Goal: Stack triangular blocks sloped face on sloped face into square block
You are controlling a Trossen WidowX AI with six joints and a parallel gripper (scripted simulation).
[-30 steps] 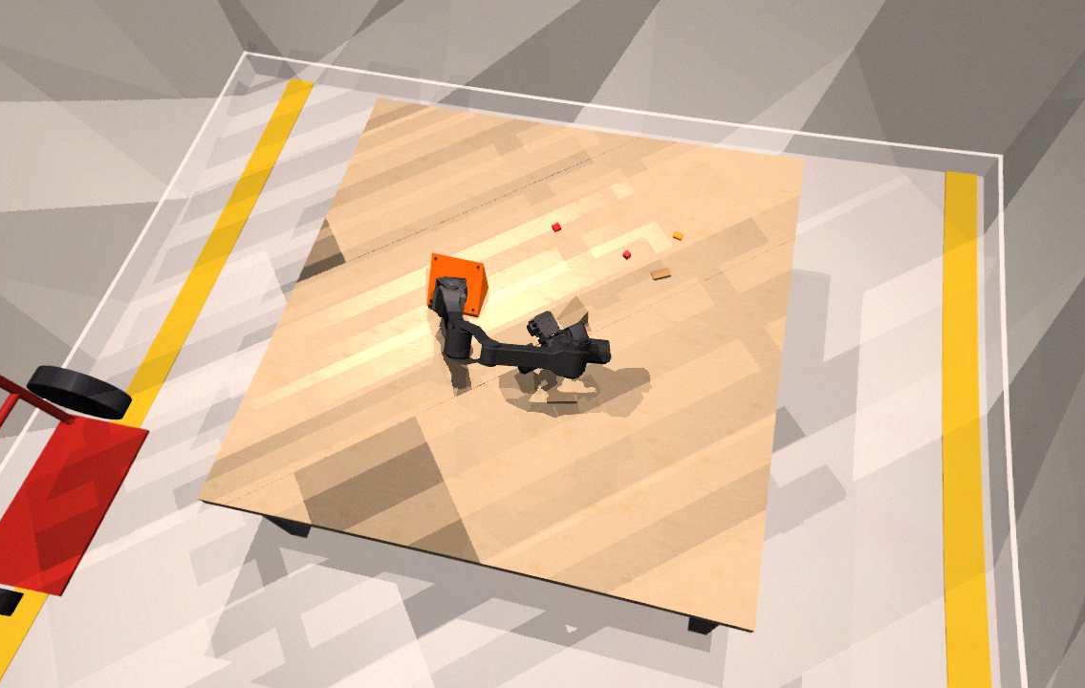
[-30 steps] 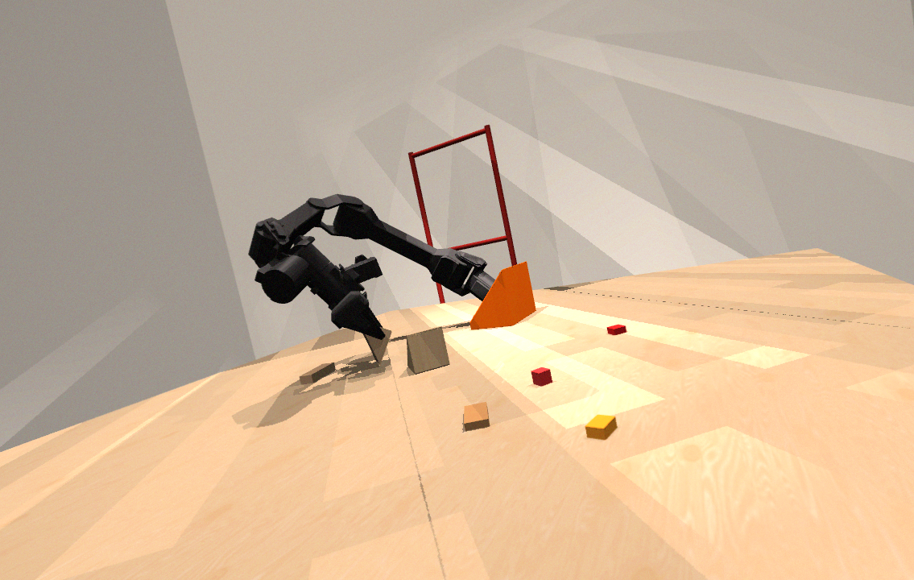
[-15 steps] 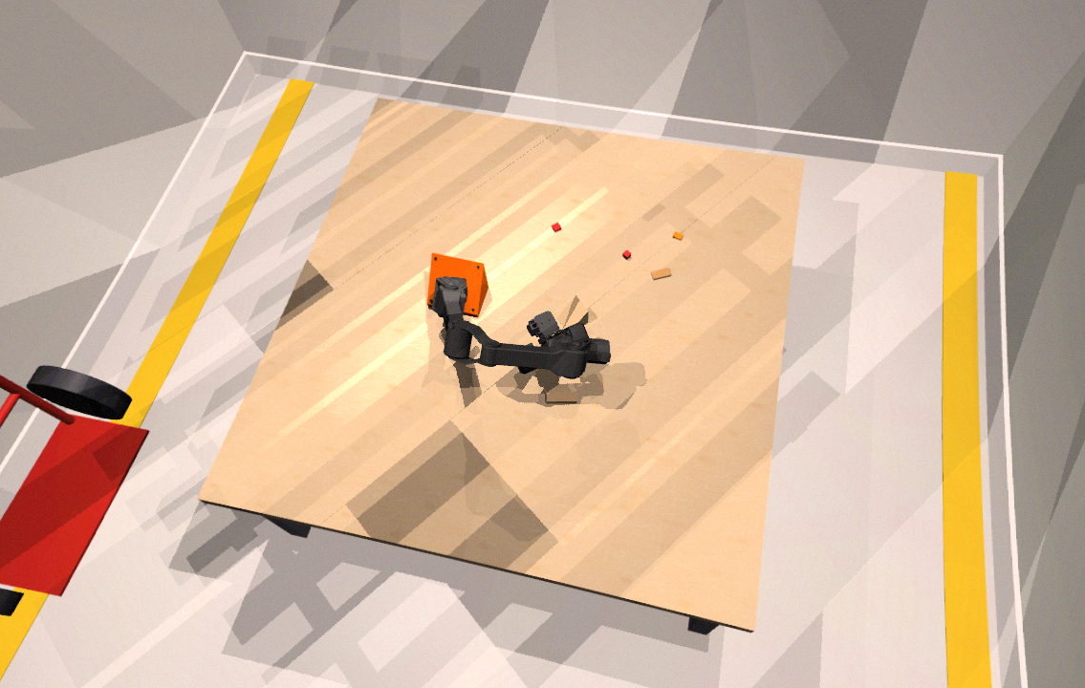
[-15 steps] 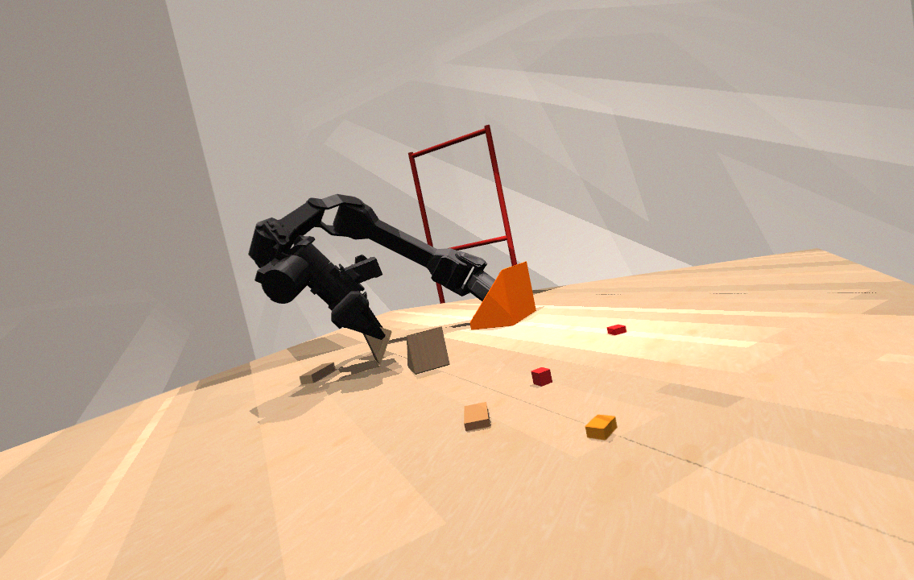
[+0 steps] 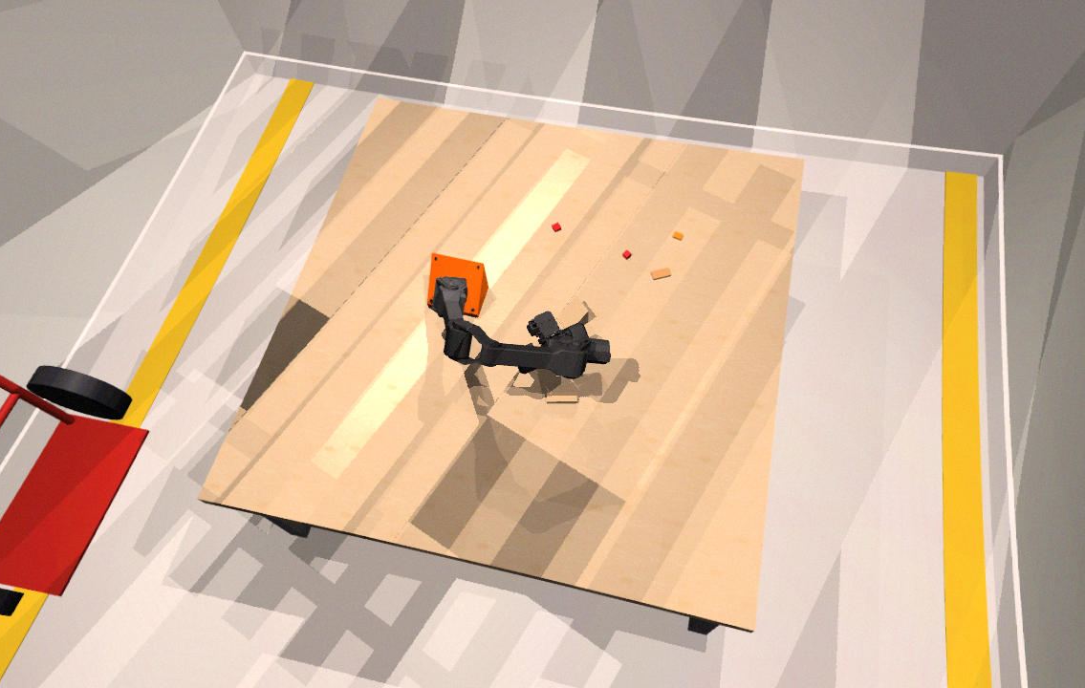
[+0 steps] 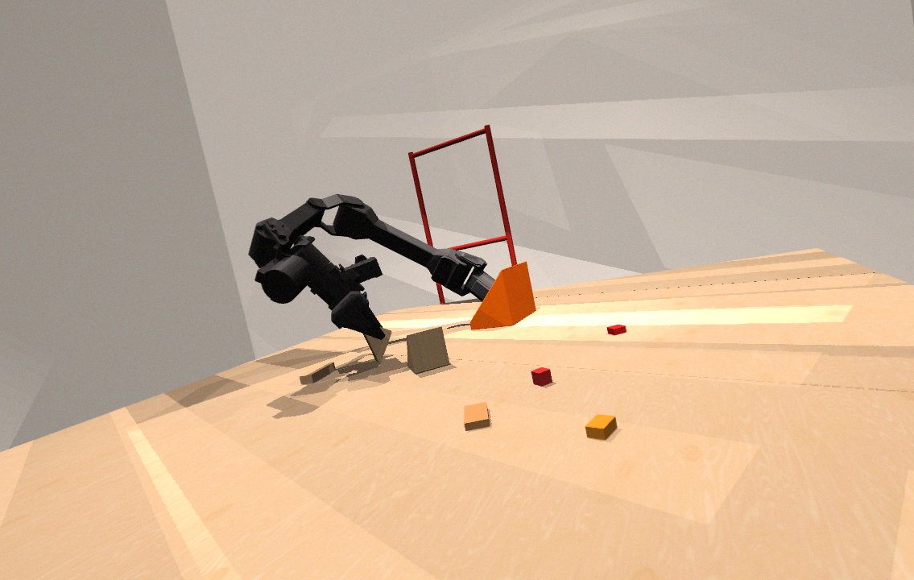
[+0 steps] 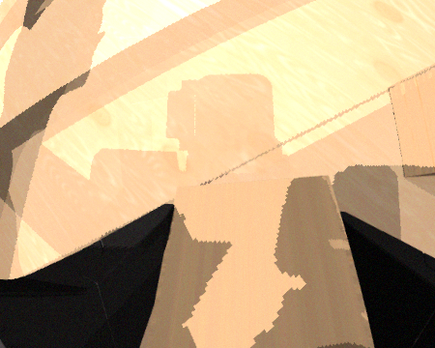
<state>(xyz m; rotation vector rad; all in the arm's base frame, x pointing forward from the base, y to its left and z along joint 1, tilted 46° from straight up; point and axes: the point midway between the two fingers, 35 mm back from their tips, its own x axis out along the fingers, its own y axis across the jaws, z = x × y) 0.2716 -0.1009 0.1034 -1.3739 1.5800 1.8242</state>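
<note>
Now: gripper tip 11 cm to the left of the thin flat wooden piece, 7 cm short of it and 4 cm above it. Round my gripper tip: orange cube 42 cm to the left, 30 cm ahead, 5 cm below.
</note>
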